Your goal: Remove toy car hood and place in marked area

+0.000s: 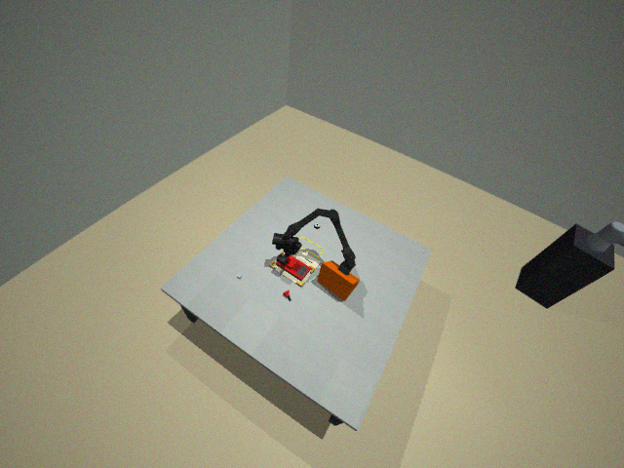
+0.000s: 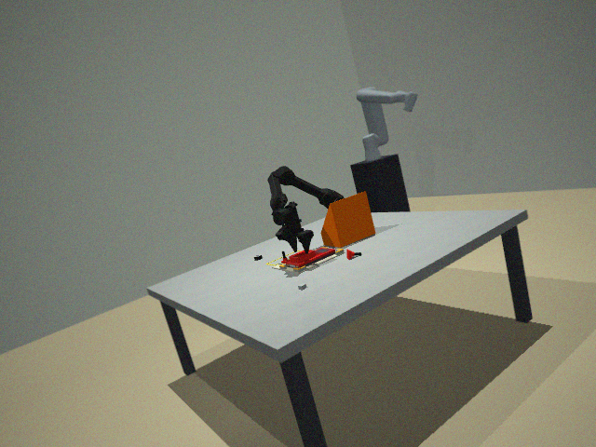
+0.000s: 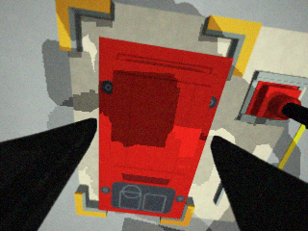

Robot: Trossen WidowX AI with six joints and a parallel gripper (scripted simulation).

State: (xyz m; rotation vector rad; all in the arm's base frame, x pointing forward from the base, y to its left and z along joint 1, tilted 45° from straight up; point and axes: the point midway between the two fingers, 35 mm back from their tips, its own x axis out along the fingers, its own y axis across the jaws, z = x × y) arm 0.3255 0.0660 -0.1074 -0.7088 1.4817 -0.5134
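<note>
The hood is 1 cm below my gripper tip.
</note>
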